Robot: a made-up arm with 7 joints. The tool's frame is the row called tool. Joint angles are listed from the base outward.
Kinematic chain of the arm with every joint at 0, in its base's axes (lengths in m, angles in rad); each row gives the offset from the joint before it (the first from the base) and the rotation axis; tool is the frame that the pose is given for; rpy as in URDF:
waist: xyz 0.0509 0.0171 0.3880 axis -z
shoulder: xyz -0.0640 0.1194 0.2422 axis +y
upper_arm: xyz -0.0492 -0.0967 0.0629 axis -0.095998 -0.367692 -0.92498
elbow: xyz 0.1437 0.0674 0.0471 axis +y
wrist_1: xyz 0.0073 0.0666 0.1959 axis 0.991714 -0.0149 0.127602
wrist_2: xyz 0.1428 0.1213 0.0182 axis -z
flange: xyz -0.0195 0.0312 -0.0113 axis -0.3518 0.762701 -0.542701
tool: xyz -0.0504 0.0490 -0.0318 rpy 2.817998 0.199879 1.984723
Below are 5 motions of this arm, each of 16 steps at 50 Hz.
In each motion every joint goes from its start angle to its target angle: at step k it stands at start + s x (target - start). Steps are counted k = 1, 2, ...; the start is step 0. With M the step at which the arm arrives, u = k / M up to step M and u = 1 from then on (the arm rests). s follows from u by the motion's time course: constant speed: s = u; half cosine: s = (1 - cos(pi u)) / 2; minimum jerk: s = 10 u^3 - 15 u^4 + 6 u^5.
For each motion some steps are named. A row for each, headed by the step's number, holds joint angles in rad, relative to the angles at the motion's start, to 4 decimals.
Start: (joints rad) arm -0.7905 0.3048 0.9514 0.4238 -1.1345 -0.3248 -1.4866
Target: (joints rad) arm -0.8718 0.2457 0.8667 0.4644 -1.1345 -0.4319 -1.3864
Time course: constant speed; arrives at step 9
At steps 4, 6, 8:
4: -0.0361 -0.0263 -0.0376 0.0180 0.0000 -0.0476 0.0445
6: -0.0542 -0.0394 -0.0565 0.0271 0.0000 -0.0714 0.0668
8: -0.0723 -0.0525 -0.0753 0.0361 0.0000 -0.0952 0.0891

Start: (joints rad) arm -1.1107 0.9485 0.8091 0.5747 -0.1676 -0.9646 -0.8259
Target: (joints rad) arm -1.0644 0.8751 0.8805 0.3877 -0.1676 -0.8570 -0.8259
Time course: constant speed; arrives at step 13
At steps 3, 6, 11, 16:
3: 0.0107 -0.0169 0.0165 -0.0432 0.0000 0.0248 0.0000
6: 0.0214 -0.0339 0.0330 -0.0863 0.0000 0.0497 0.0000
11: 0.0392 -0.0621 0.0604 -0.1582 0.0000 0.0910 0.0000
16: 0.0463 -0.0734 0.0714 -0.1870 0.0000 0.1076 0.0000

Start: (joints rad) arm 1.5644 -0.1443 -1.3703 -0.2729 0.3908 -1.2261 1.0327
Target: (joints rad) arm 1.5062 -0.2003 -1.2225 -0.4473 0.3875 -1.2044 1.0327
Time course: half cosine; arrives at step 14
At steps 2, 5, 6, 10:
2: -0.0029 -0.0028 0.0073 -0.0086 -0.0002 0.0011 0.0000
5: -0.0165 -0.0159 0.0418 -0.0494 -0.0009 0.0061 0.0000
6: -0.0226 -0.0218 0.0575 -0.0678 -0.0013 0.0084 0.0000
10: -0.0472 -0.0455 0.1200 -0.1416 -0.0027 0.0176 0.0000

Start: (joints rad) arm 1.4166 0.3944 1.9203 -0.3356 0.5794 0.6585 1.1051
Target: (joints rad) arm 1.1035 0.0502 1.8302 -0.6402 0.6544 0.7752 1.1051
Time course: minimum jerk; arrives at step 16
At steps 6, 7, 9, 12, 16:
6: -0.0862 -0.0947 -0.0248 -0.0838 0.0206 0.0321 0.0000
7: -0.1202 -0.1322 -0.0346 -0.1170 0.0288 0.0448 0.0000
9: -0.1929 -0.2120 -0.0555 -0.1876 0.0462 0.0719 0.0000
12: -0.2807 -0.3086 -0.0808 -0.2731 0.0672 0.1046 0.0000
16: -0.3131 -0.3442 -0.0901 -0.3046 0.0750 0.1167 0.0000

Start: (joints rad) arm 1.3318 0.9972 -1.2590 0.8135 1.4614 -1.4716 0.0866
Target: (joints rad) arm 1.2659 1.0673 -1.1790 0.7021 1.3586 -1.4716 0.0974
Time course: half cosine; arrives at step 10
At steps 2, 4, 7, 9, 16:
2: -0.0063 0.0067 0.0076 -0.0106 -0.0098 0.0000 0.0010
4: -0.0228 0.0242 0.0276 -0.0385 -0.0355 0.0000 0.0037
7: -0.0523 0.0557 0.0635 -0.0884 -0.0816 0.0000 0.0086
9: -0.0643 0.0684 0.0780 -0.1087 -0.1003 0.0000 0.0105
16: -0.0659 0.0701 0.0800 -0.1114 -0.1028 0.0000 0.0108

